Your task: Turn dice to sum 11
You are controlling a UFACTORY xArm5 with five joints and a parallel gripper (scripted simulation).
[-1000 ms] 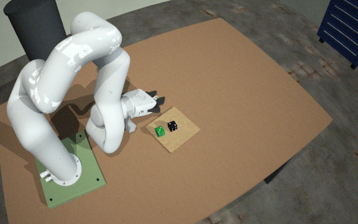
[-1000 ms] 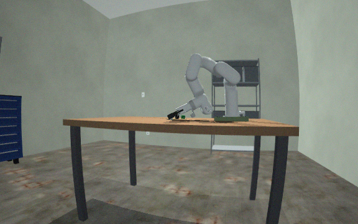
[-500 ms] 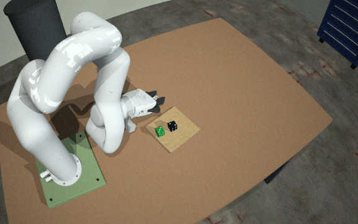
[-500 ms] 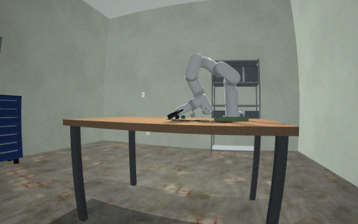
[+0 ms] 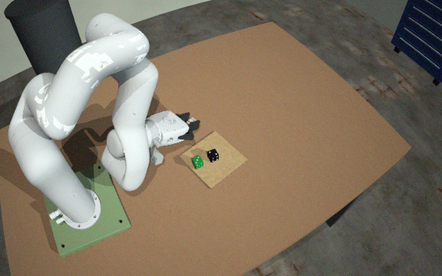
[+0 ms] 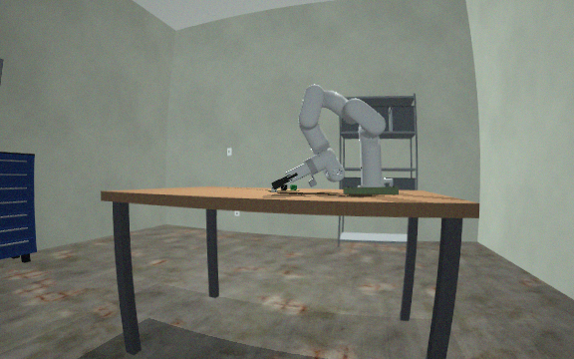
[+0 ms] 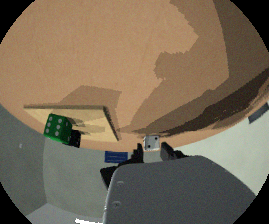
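The white die lies 2 cm below my hand and 1 cm ahead of it. From my hand the other things lie so: tan mat 13 cm to the right, 3 cm below, 1 cm behind; then green die 12 cm to the right, 6 cm behind, 2 cm below; then black die 13 cm to the right, 2 cm below, 1 cm behind.
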